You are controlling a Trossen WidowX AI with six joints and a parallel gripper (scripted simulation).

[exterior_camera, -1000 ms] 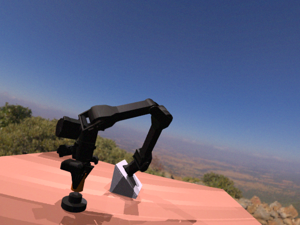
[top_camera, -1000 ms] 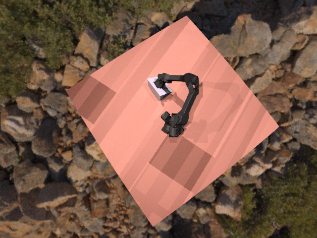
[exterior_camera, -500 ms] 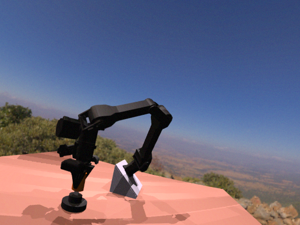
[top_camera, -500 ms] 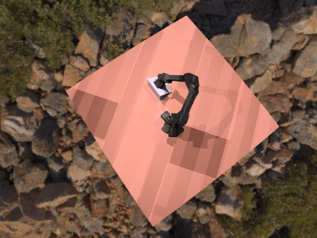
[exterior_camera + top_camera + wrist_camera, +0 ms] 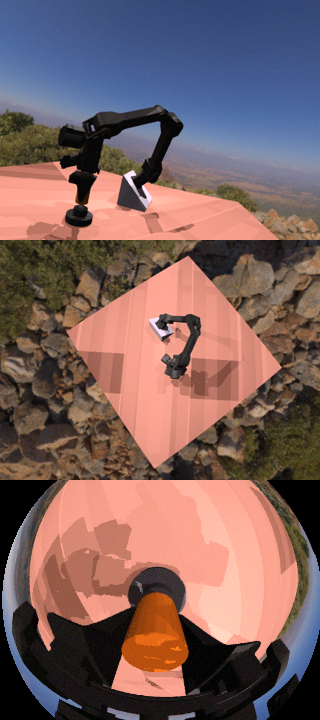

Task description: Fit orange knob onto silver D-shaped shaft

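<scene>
Right now my gripper tip is 3 cm below the orange knob. Round my gripper tip: round black pedestal 4 cm below.
</scene>
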